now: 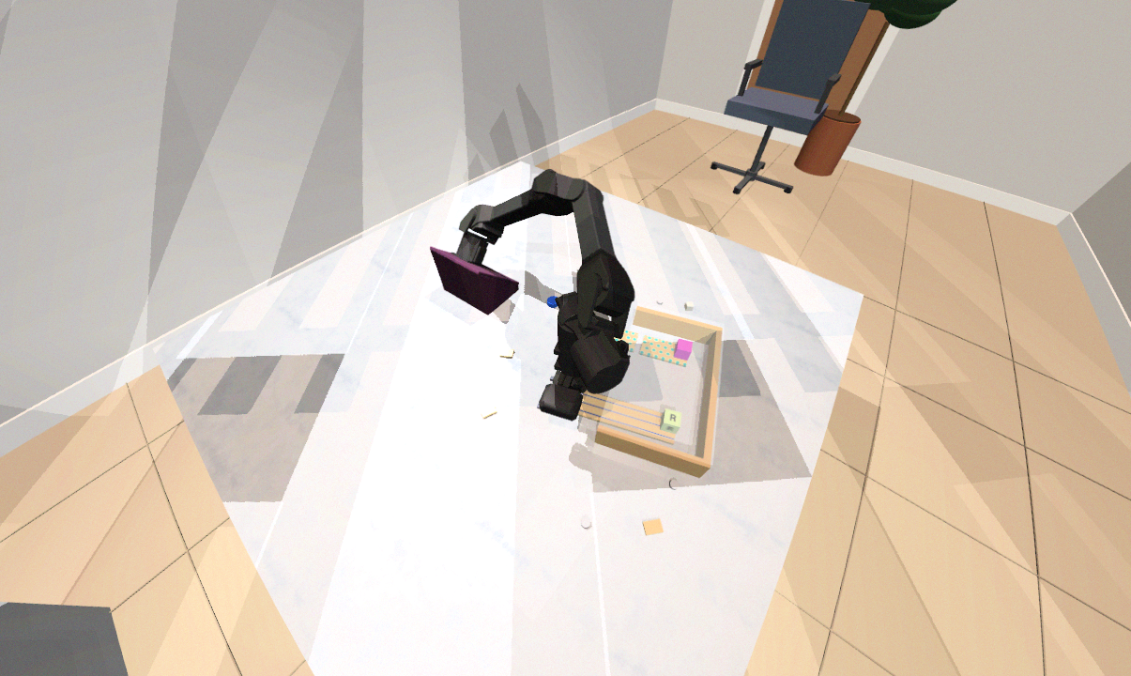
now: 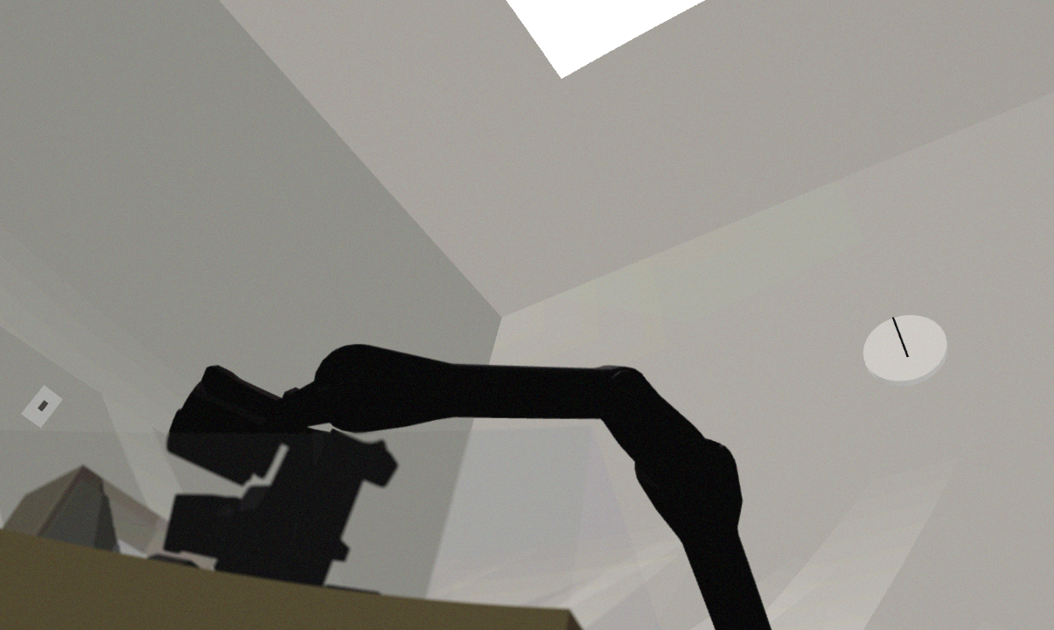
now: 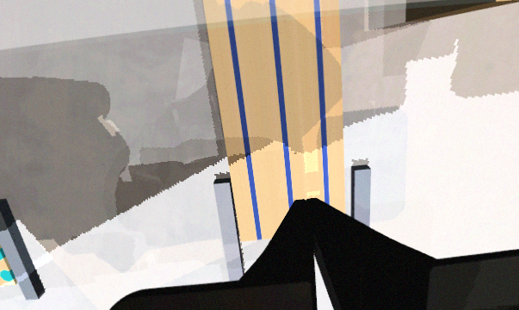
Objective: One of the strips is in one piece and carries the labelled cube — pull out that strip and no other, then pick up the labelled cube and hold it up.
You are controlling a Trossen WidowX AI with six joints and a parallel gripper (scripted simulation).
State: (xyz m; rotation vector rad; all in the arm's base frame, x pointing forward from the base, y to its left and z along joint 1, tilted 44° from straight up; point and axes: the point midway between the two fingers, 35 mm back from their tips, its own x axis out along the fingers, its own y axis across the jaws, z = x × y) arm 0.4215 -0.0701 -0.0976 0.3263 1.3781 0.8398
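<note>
The strip is 80 mm ahead of my gripper tip, 30 mm to the left of it and 40 mm below it. The rest, counted from my gripper tip: tan scrap (240 mm ahead, 100 mm to the right, 40 mm below).
</note>
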